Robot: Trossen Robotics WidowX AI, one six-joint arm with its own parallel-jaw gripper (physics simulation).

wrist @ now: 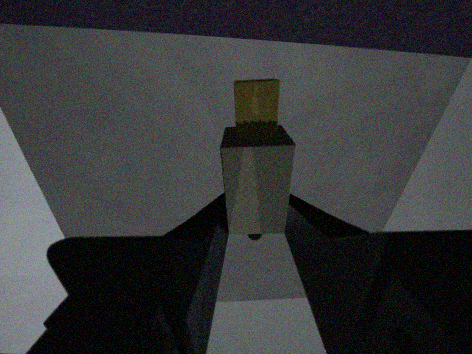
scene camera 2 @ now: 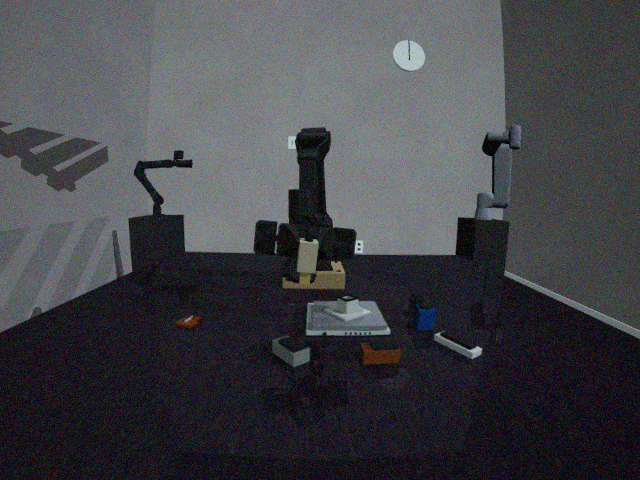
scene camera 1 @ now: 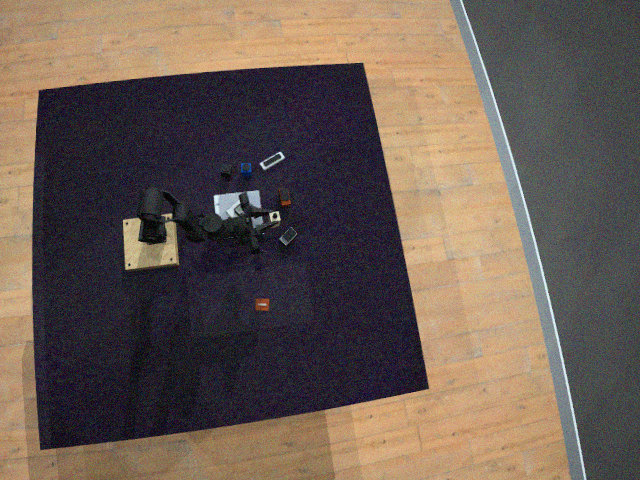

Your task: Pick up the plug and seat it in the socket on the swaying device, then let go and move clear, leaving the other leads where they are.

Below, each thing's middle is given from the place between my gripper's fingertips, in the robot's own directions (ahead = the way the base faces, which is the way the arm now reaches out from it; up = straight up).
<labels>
My hand is 20 mm above the plug (scene camera 2: 308,248) and 10 mm past it. From my hand the other things lie so: orange-and-black block (scene camera 2: 380,351): 160 mm below, 120 mm to the left, 50 mm ahead; then device (scene camera 2: 347,313): 140 mm below, 110 mm behind, 80 mm to the left.
</labels>
